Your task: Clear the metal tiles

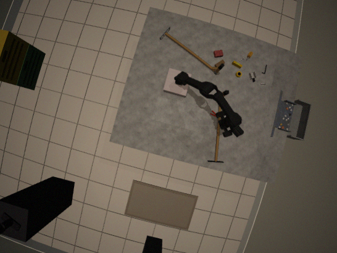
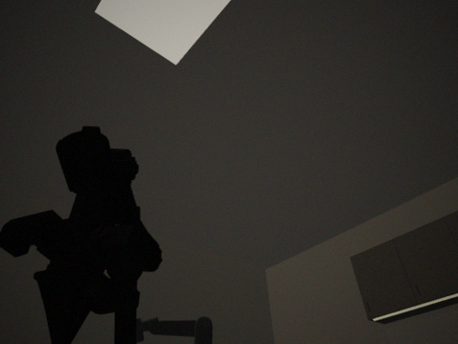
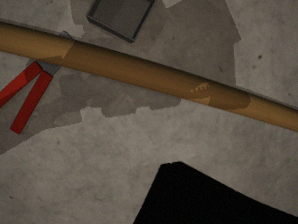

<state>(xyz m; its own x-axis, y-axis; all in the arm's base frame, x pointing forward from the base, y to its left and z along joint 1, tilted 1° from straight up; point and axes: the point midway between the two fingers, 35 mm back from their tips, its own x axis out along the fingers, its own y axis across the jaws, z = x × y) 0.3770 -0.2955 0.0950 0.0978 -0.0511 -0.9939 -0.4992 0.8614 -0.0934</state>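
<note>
The long scraper is 60 mm below my gripper tip, 30 mm ahead of it and 20 mm to the right of it. Round my gripper tip: yellow ring: 500 mm to the left, 140 mm ahead, 110 mm below; brown block: 540 mm to the left, 110 mm below, 60 mm behind; small box: 110 mm below, 70 mm ahead, 40 mm to the left.
</note>
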